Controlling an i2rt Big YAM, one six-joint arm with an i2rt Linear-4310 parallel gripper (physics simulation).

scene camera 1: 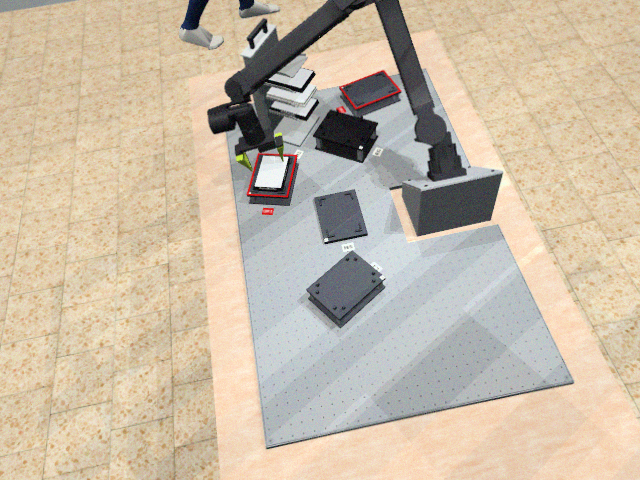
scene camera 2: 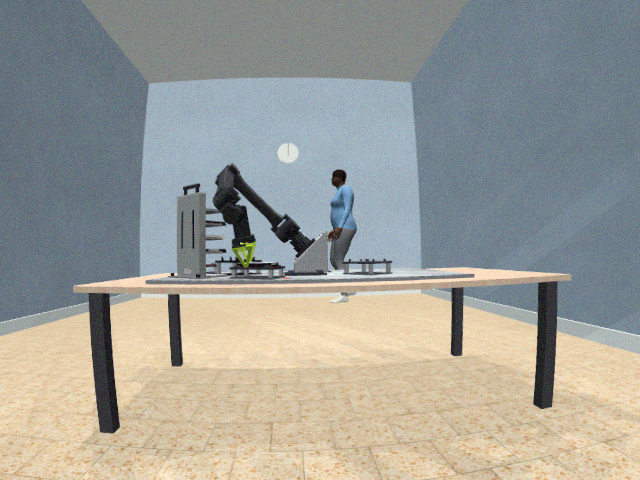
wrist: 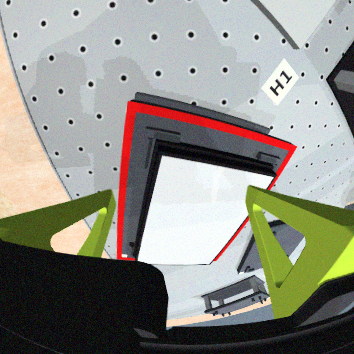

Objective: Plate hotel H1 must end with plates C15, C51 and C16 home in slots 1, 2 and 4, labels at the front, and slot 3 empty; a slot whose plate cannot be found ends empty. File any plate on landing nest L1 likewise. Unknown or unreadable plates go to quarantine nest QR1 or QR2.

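Places are measured from the arm's base along level axes (x ahead, y left, z up), in centimetres.
Pixels of known places: gripper, fingertip midpoint: [scene camera 1: 267, 165] [scene camera 2: 248, 264] [wrist: 178, 195]; arm's base, link origin: [scene camera 1: 446, 176] [scene camera 2: 306, 249].
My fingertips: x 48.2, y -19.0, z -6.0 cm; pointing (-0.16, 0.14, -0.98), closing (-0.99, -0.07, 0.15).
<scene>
Ahead of a thing's pixels: the offset from my fingertips to its middle.
My gripper [scene camera 1: 267, 165] [scene camera 2: 245, 264] [wrist: 178, 195] is open and empty, its lime fingers apart above a white-topped, dark-edged plate {dz +0.0, dx -1.2, dy +3.2 cm} [scene camera 1: 271, 173] [wrist: 200, 210]. That plate lies flat on a red-rimmed nest {dz -2.5, dx -1.2, dy +3.2 cm} [scene camera 1: 293, 175] [wrist: 210, 125] with a red tag whose text is too small to read. Hotel H1 {dz +12.5, dx -6.8, dy -20.6 cm} [scene camera 1: 261, 38] [scene camera 2: 191, 235] is a grey tower behind the gripper. A dark-edged plate {dz +15.8, dx -10.2, dy -18.4 cm} [scene camera 1: 299, 77], a white plate {dz +10.5, dx -10.2, dy -18.4 cm} [scene camera 1: 292, 95] and another dark-edged plate {dz +5.2, dx -10.2, dy -18.4 cm} [scene camera 1: 302, 107] are stacked apart on its shelves; their labels and slot numbers cannot be read. A raised dark nest {dz -1.8, dx -17.4, dy +43.9 cm} [scene camera 1: 346, 286] [scene camera 2: 368, 262], apparently L1, bears no plate.
A second red-rimmed nest {dz -2.5, dx -35.0, dy -27.3 cm} [scene camera 1: 369, 88] stands at the back, without a plate. A black raised stand [scene camera 1: 346, 129] is right of the hotel. A low dark nest {dz -3.9, dx -19.0, dy +19.3 cm} [scene camera 1: 341, 214] lies mid-board. The arm's grey base [scene camera 1: 457, 201] is at the right. A person [scene camera 2: 342, 217] stands beyond the table.
</scene>
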